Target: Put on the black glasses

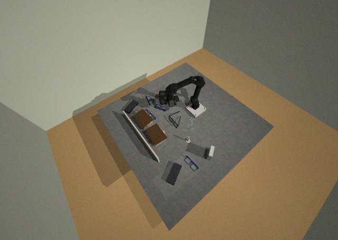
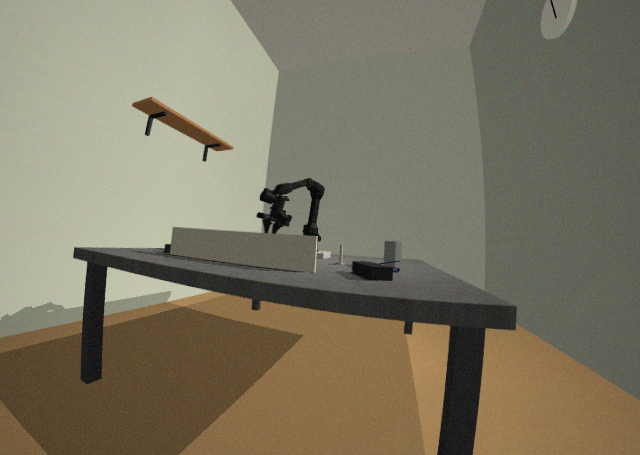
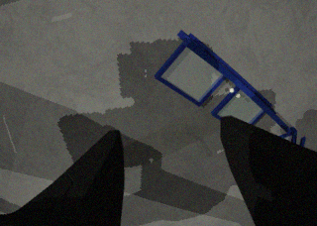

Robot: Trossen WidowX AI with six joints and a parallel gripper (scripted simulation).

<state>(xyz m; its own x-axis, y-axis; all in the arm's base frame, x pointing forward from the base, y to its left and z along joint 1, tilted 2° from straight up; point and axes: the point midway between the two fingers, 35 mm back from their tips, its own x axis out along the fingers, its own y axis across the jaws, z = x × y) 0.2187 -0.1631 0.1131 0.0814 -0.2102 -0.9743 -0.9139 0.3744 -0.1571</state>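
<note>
Right now my gripper tip is 90 mm short of the white stand, 390 mm to the right of it and 80 mm above it. The rest, counted from my gripper tip: brown head (270 mm ahead, 180 mm to the left, 50 mm below); long white board (400 mm ahead, 70 mm to the left, 50 mm below); white box (50 mm ahead, 610 mm to the left, 50 mm below).
</note>
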